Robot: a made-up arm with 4 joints. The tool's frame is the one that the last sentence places.
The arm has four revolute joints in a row. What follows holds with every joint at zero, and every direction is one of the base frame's. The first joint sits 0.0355 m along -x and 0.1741 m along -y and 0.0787 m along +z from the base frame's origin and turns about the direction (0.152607, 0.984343, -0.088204). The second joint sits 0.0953 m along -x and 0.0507 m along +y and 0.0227 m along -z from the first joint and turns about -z. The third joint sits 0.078 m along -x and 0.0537 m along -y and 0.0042 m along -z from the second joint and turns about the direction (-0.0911, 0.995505, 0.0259). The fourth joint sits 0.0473 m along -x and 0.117 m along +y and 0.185 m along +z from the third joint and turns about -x. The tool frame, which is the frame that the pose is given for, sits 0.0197 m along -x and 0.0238 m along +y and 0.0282 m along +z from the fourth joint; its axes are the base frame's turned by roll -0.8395, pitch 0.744 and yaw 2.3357 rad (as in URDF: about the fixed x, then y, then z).
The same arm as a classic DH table. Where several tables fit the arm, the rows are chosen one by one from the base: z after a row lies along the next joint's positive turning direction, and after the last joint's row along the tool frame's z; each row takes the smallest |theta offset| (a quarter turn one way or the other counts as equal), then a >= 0, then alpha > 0; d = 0 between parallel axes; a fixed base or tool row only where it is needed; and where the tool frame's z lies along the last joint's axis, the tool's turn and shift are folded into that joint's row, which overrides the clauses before.
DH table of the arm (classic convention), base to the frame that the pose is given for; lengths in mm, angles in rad. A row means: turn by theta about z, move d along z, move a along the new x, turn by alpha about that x. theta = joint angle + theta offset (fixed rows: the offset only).
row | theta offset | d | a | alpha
base (fixed) | -0.1538 | 63.0 | -8.4 | -1.6591
joint 1 | 0.0000 | -142.5 | -101.9 | -1.4825
joint 2 | -0.2451 | 22.6 | -82.6 | 1.5967
joint 3 | 1.5684 | 75.9 | -181.9 | -1.4796
joint 4 | 1.2294 | 27.2 | -32.3 | -0.5545
tool (fixed) | -1.8257 | 33.8 | 0.0 | 0.0000

